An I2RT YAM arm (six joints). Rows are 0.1 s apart.
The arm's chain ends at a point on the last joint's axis. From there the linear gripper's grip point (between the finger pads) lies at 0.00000 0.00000 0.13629 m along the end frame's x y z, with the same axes.
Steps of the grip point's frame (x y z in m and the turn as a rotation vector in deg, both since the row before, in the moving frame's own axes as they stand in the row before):
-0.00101, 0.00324, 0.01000, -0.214, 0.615, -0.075
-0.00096, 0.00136, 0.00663, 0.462, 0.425, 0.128
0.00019, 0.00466, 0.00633, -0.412, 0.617, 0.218
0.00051, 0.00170, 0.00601, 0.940, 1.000, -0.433
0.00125, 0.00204, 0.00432, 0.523, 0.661, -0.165
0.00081, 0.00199, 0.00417, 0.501, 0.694, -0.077
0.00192, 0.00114, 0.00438, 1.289, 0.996, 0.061
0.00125, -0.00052, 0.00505, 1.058, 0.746, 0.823
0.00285, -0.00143, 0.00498, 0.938, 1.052, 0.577
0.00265, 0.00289, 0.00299, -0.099, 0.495, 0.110
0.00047, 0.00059, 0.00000, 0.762, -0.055, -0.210
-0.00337, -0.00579, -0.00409, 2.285, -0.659, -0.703
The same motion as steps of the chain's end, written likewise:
-0.00247, 0.00273, 0.01001, -0.214, 0.615, -0.075
-0.00197, 0.00246, 0.00664, 0.462, 0.425, 0.128
-0.00128, 0.00368, 0.00634, -0.412, 0.617, 0.218
-0.00186, 0.00394, 0.00605, 0.940, 1.000, -0.433
-0.00032, 0.00329, 0.00433, 0.523, 0.661, -0.165
-0.00084, 0.00318, 0.00419, 0.501, 0.694, -0.077
-0.00045, 0.00420, 0.00444, 1.289, 0.996, 0.061
-0.00054, 0.00198, 0.00508, 1.058, 0.746, 0.823
0.00034, 0.00079, 0.00502, 0.938, 1.052, 0.577
0.00147, 0.00265, 0.00300, -0.099, 0.495, 0.110
0.00060, 0.00240, 0.00001, 0.762, -0.055, -0.210
-0.00177, -0.00037, -0.00397, 2.285, -0.659, -0.703

